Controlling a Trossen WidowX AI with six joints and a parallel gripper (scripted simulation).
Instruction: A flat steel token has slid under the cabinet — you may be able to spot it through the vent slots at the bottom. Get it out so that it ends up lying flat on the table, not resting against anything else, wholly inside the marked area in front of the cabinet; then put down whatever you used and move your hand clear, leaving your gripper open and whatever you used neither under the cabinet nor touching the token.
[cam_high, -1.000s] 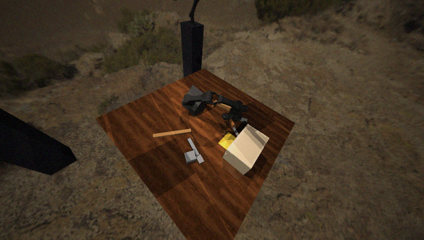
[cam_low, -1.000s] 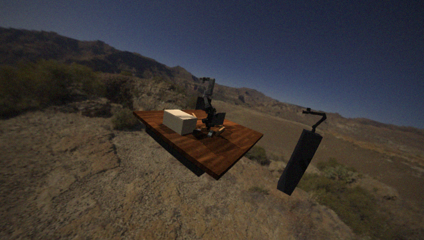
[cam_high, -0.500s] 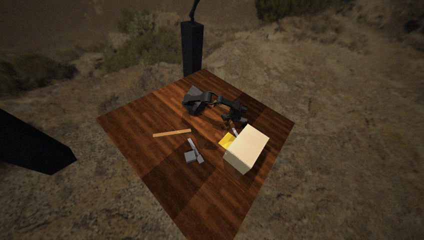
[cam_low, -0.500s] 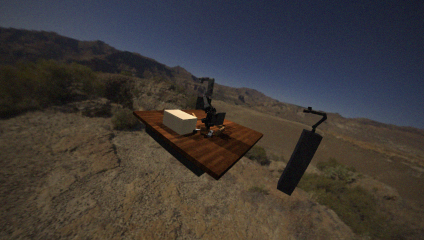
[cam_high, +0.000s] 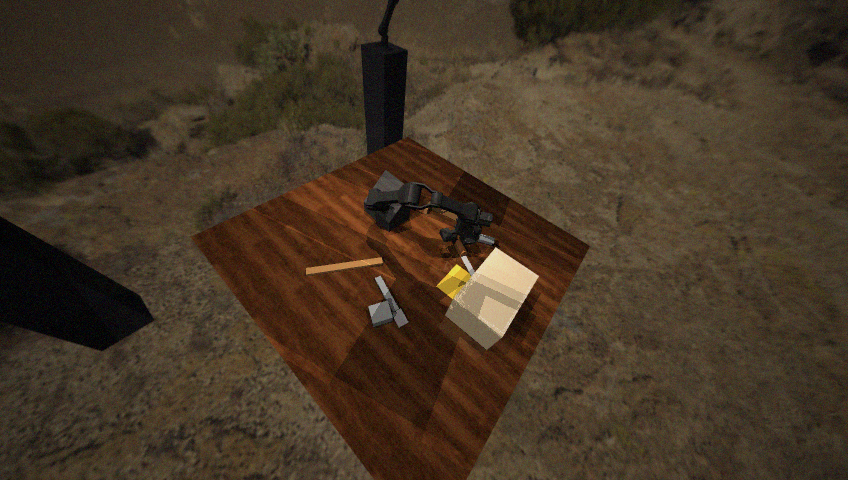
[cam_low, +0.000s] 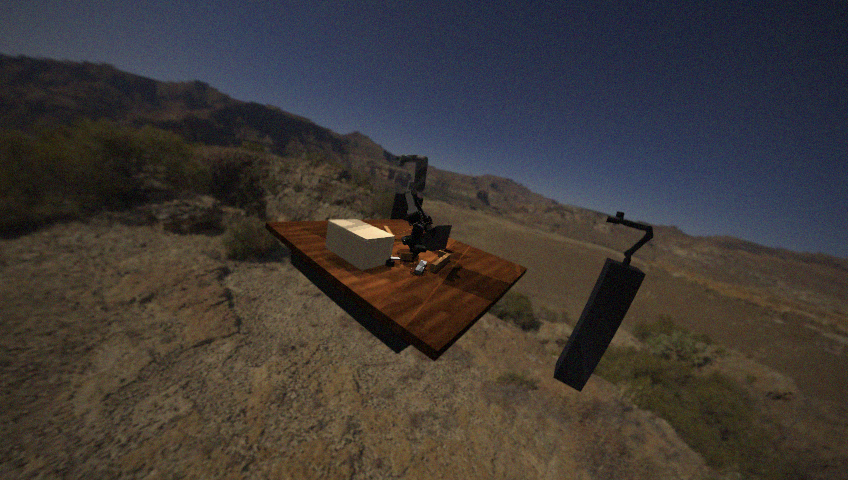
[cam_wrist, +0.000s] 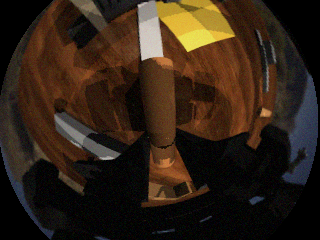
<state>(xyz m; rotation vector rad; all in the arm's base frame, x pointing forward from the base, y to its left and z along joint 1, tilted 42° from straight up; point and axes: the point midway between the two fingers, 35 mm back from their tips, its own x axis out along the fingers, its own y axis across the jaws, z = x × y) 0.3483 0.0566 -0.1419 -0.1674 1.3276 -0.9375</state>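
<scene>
The grey bar is 5 cm ahead of my gripper tip and 11 cm to the left of it. From my gripper tip the other things lie so: steel token 17 cm ahead, 14 cm to the right; grey block 1 cm behind, 48 cm to the right, 1 cm above; grey scraper 42 cm to the right.
</scene>
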